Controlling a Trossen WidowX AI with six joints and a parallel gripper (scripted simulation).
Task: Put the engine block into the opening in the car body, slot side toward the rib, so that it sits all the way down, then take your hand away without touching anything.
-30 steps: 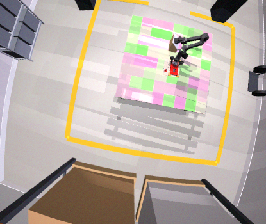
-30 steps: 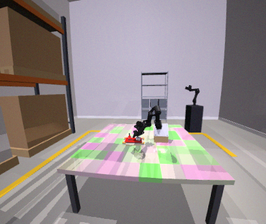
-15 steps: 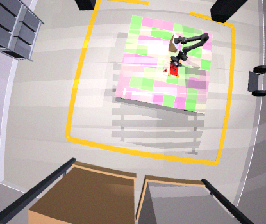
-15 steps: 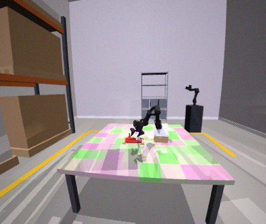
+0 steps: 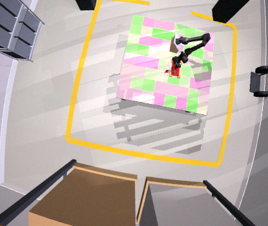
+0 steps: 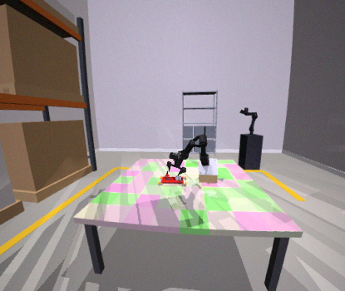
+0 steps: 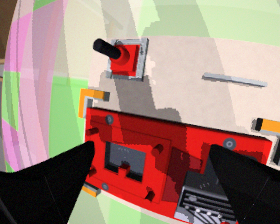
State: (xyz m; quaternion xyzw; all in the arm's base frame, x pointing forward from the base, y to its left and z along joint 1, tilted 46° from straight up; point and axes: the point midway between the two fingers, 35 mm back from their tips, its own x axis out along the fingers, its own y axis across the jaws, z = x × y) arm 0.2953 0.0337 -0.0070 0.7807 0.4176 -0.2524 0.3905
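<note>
My gripper tip is 50 mm past the grey striped engine block, 40 mm to the right of it and 20 mm above it.
</note>
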